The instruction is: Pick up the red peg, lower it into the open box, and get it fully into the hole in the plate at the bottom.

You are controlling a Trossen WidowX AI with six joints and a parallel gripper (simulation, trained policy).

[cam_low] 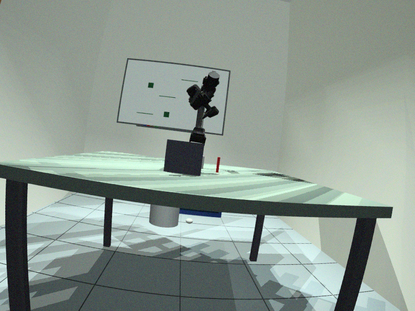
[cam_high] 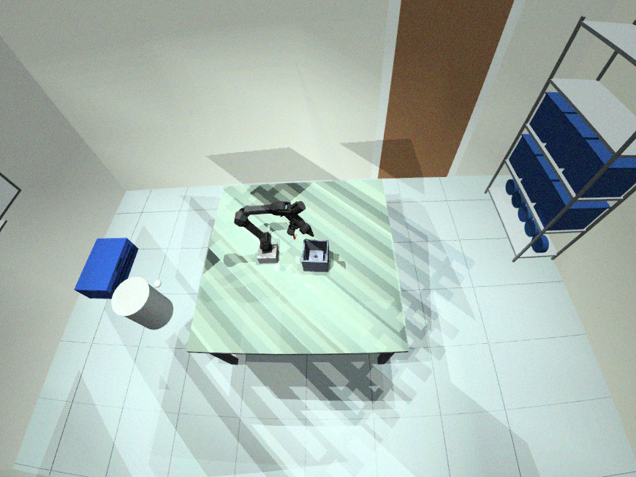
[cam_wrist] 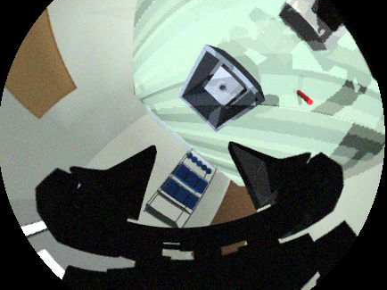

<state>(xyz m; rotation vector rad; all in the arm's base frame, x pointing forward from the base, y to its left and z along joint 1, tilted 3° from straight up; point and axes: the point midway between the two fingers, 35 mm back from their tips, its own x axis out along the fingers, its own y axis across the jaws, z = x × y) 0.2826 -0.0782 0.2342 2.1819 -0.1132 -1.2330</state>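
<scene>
Now: the red peg 24 cm below my gripper tip, 17 cm to the left of it and 11 cm behind it. Round my gripper tip: pale plate: 24 cm below, 3 cm to the right, 1 cm ahead.
</scene>
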